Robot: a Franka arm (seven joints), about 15 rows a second.
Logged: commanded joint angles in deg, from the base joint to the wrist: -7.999 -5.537 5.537 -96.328 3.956 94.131 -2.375; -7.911 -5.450 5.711 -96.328 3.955 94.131 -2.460; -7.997 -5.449 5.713 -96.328 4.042 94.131 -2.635; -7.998 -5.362 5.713 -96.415 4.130 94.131 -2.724; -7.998 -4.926 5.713 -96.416 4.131 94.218 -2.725; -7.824 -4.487 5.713 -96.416 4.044 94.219 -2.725; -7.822 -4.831 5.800 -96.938 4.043 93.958 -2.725; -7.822 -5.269 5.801 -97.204 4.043 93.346 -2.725; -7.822 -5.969 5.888 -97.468 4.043 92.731 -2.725; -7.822 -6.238 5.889 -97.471 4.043 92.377 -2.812; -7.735 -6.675 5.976 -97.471 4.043 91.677 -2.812; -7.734 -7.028 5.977 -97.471 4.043 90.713 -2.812; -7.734 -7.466 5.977 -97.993 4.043 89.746 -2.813; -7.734 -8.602 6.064 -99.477 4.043 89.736 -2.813; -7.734 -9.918 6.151 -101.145 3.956 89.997 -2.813; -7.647 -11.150 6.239 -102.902 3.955 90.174 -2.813
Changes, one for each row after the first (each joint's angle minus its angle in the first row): 0.088 0.087 0.174 0.000 -0.001 0.000 -0.085; 0.002 0.088 0.176 0.000 0.086 0.000 -0.260; 0.001 0.175 0.176 -0.087 0.174 0.000 -0.349; 0.001 0.611 0.176 -0.088 0.175 0.087 -0.350; 0.175 1.050 0.176 -0.088 0.088 0.088 -0.350; 0.177 0.706 0.263 -0.610 0.087 -0.173 -0.350; 0.177 0.268 0.264 -0.876 0.087 -0.785 -0.350; 0.177 -0.432 0.351 -1.140 0.087 -1.400 -0.350; 0.177 -0.701 0.352 -1.143 0.087 -1.754 -0.437; 0.264 -1.138 0.439 -1.143 0.087 -2.454 -0.437; 0.265 -1.491 0.440 -1.143 0.087 -3.418 -0.437; 0.265 -1.929 0.440 -1.665 0.087 -4.385 -0.438; 0.265 -3.065 0.527 -3.149 0.087 -4.395 -0.438; 0.265 -4.381 0.614 -4.817 0.000 -4.134 -0.438; 0.352 -5.613 0.702 -6.574 -0.001 -3.957 -0.438
